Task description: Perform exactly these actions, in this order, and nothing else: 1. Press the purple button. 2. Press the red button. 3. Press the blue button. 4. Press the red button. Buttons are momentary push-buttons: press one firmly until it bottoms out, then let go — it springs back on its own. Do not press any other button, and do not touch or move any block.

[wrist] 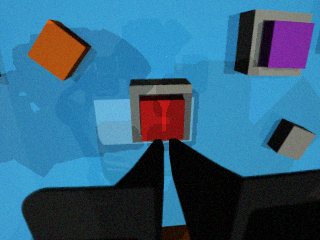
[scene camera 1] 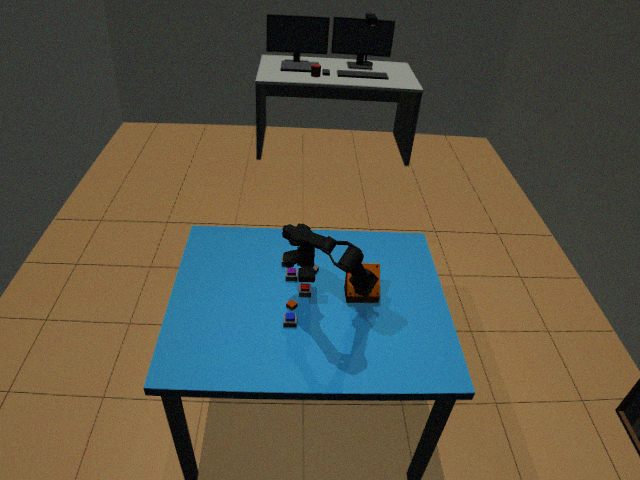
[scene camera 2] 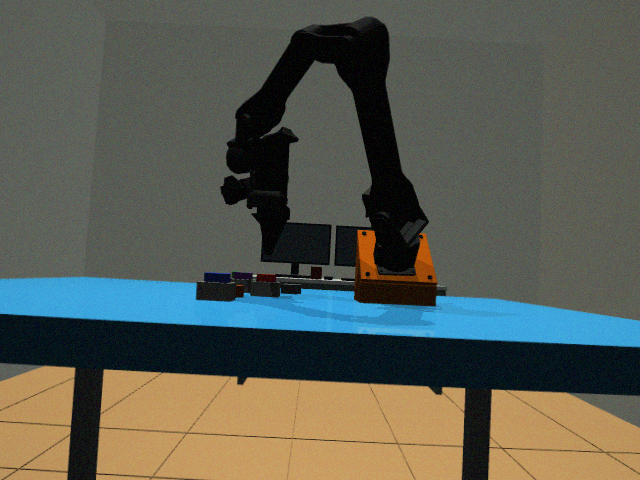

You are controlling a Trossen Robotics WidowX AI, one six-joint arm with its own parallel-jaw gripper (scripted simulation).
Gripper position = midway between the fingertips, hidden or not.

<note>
My gripper (scene camera 2: 268, 255) is shut, with nothing in its grasp. Further things: an orange block (wrist: 58, 49), a small grey block (wrist: 288, 139), a red button (wrist: 162, 117) and a purple button (wrist: 283, 43).
My gripper shows as well in the wrist view (wrist: 165, 146) and in scene camera 1 (scene camera 1: 305, 279).
</note>
